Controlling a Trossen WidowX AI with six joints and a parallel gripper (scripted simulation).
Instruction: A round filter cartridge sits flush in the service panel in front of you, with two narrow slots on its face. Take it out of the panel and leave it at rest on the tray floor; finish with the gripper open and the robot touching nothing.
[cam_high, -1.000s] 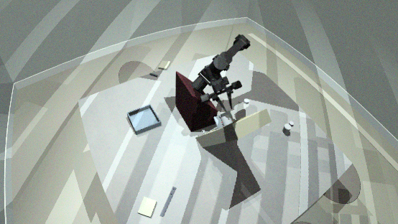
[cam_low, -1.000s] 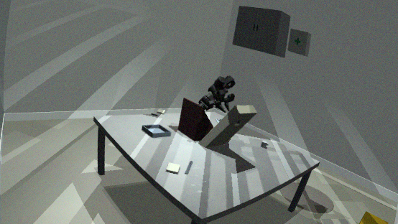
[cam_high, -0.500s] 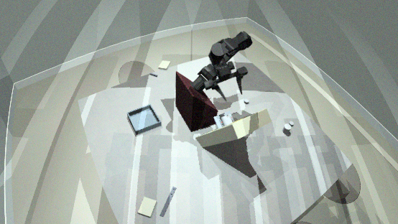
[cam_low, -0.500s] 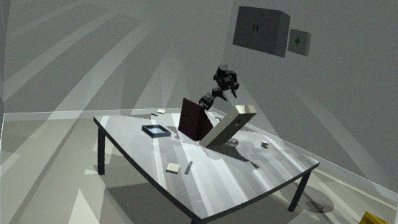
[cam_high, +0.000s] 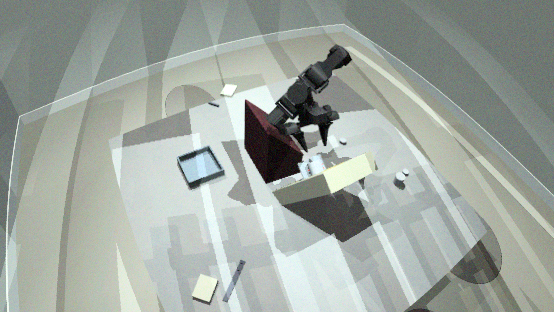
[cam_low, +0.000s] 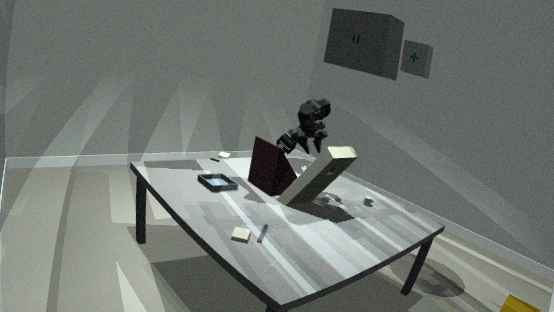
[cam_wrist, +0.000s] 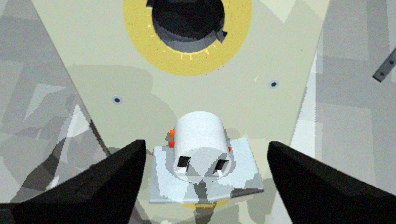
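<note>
Right now my gripper tip is 7 cm above the round filter cartridge and 1 cm short of it. Also, from my gripper tip: shallow blue-grey tray (33 cm to the right, 28 cm behind, 25 cm below).
</note>
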